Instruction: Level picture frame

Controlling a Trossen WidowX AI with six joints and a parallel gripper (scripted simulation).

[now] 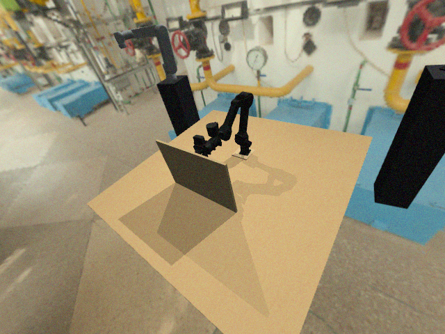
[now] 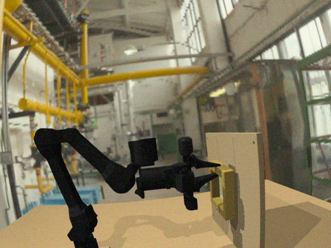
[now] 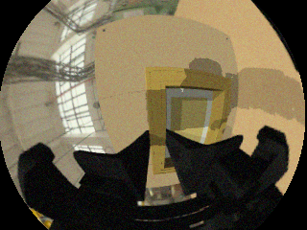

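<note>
The yellow picture frame lies 5 cm below my gripper tip, 1 cm to the left of it and 1 cm ahead of it. The rest, counted from my gripper tip: tan wall panel: 7 cm below, 2 cm ahead, 1 cm to the left.
</note>
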